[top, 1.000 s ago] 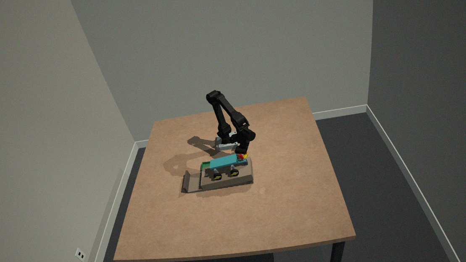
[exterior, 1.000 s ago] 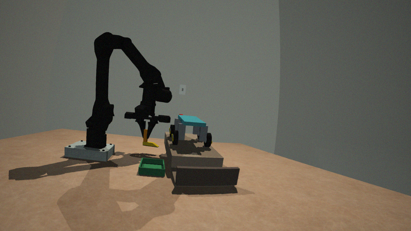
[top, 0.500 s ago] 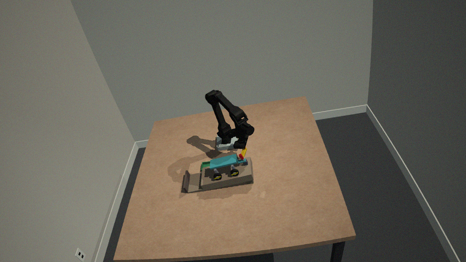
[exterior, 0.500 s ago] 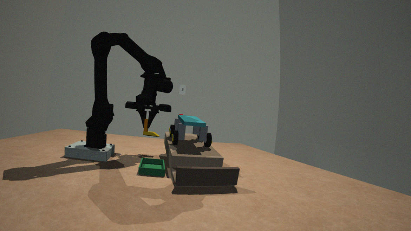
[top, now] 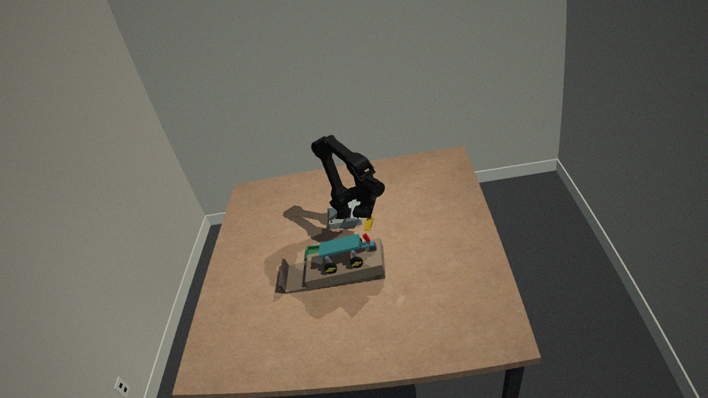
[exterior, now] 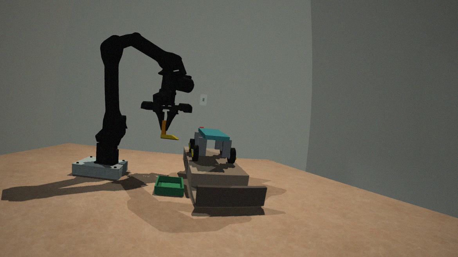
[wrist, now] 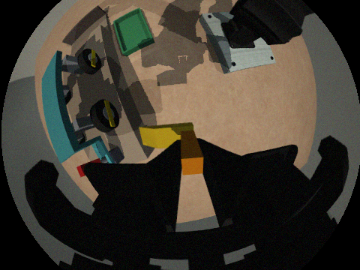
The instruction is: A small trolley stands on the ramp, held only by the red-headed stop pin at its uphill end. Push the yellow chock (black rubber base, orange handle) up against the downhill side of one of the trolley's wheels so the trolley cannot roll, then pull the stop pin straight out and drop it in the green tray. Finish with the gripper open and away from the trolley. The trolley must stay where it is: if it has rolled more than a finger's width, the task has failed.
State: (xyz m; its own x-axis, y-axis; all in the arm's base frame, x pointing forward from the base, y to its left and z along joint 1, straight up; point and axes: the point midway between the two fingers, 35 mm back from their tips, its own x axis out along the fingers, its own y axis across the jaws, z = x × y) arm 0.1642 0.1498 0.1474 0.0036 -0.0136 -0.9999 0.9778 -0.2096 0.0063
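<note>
Now: gripper tip 240 mm to the left of the green tray, 150 mm above it and 50 mm short of it. Round my gripper tip: yellow chock 20 mm ahead, 10 mm to the right, 10 mm below; then teal trolley 170 mm ahead, 100 mm to the right, 30 mm below; then red-headed stop pin 140 mm ahead, 10 mm below.
</note>
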